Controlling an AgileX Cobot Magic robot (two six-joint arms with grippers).
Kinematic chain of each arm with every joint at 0, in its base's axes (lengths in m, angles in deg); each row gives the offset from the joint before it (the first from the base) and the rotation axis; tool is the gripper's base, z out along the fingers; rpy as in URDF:
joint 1: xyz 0 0 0.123 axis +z
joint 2: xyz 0 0 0 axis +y
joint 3: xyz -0.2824 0 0.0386 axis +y
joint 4: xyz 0.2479 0 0.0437 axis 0.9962 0 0.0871
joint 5: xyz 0 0 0 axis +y
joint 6: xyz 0.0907 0 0.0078 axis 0.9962 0 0.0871
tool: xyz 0 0 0 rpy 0 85 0
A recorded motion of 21 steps. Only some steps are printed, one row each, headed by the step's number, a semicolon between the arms.
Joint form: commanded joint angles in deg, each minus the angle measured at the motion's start. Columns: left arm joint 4, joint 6, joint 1, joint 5, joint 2, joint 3; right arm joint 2, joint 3, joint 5, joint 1, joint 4, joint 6.
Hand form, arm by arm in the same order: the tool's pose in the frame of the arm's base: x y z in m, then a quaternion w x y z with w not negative. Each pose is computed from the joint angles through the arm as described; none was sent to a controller.
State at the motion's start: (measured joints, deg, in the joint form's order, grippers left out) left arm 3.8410 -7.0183 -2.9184 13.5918 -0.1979 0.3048; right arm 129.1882 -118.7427 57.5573 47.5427 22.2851 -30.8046
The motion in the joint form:
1: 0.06 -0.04 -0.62 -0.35 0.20 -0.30; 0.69 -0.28 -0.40 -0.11 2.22 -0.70
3: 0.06 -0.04 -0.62 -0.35 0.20 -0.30; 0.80 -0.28 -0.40 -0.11 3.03 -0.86
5: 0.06 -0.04 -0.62 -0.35 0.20 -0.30; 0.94 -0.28 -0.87 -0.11 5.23 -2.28
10: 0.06 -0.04 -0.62 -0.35 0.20 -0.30; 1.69 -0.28 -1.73 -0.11 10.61 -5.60
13: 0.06 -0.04 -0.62 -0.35 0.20 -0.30; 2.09 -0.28 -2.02 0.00 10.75 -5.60
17: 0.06 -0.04 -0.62 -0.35 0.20 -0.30; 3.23 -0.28 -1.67 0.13 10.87 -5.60
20: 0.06 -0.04 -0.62 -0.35 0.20 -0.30; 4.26 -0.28 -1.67 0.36 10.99 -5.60
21: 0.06 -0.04 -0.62 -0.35 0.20 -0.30; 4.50 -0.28 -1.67 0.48 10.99 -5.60
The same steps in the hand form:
1: 0.0556 -0.0020 0.1921 0.65379 -0.00327 0.75595 -0.03293; 0.3177 0.3929 0.2369 0.19808 -0.54974 0.77826 0.22991
3: 0.0556 -0.0020 0.1921 0.65379 -0.00327 0.75595 -0.03293; 0.3172 0.3937 0.2364 0.19626 -0.54811 0.77810 0.23584
5: 0.0556 -0.0020 0.1921 0.65379 -0.00327 0.75595 -0.03293; 0.3161 0.3962 0.2367 0.19870 -0.54888 0.77228 0.25067
10: 0.0556 -0.0020 0.1921 0.65379 -0.00327 0.75595 -0.03293; 0.3140 0.4023 0.2342 0.19994 -0.54878 0.75976 0.28573
13: 0.0556 -0.0020 0.1921 0.65379 -0.00327 0.75595 -0.03293; 0.3140 0.4038 0.2309 0.19865 -0.54793 0.76048 0.28631
17: 0.0556 -0.0020 0.1921 0.65379 -0.00327 0.75595 -0.03293; 0.3139 0.4059 0.2206 0.18616 -0.54888 0.76323 0.28557
20: 0.0556 -0.0020 0.1921 0.65379 -0.00327 0.75595 -0.03293; 0.3133 0.4085 0.2115 0.17715 -0.54943 0.76516 0.28509
21: 0.0556 -0.0020 0.1921 0.65379 -0.00327 0.75595 -0.03293; 0.3127 0.4094 0.2093 0.17493 -0.55011 0.76527 0.28485

